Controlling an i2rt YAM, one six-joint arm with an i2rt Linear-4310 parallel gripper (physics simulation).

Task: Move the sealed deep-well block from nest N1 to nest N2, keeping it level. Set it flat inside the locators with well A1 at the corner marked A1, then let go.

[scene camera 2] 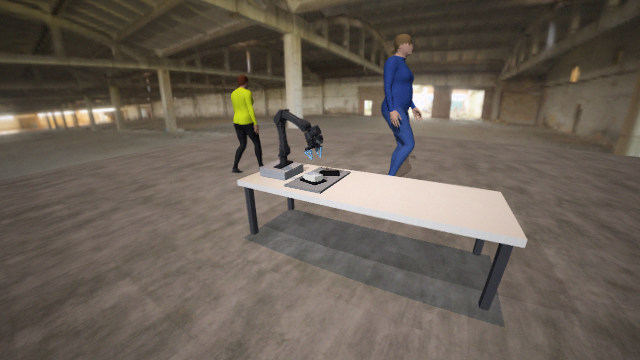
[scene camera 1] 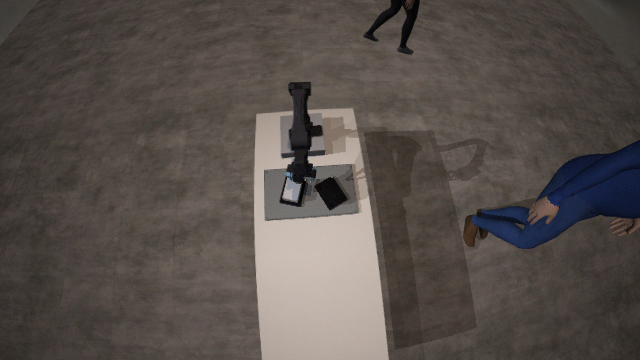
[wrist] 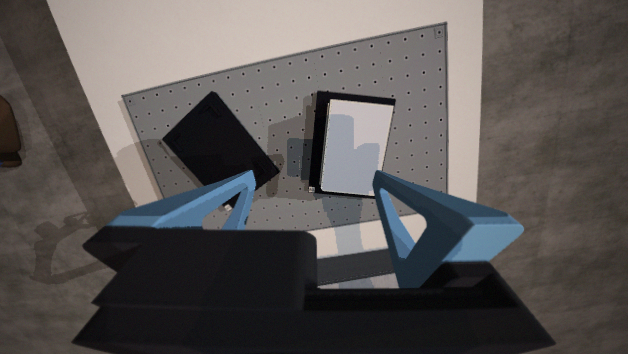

Labels:
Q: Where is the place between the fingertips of the gripper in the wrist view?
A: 314,176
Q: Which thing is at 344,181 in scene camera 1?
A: A grey perforated plate.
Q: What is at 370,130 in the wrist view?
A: A deep-well block.

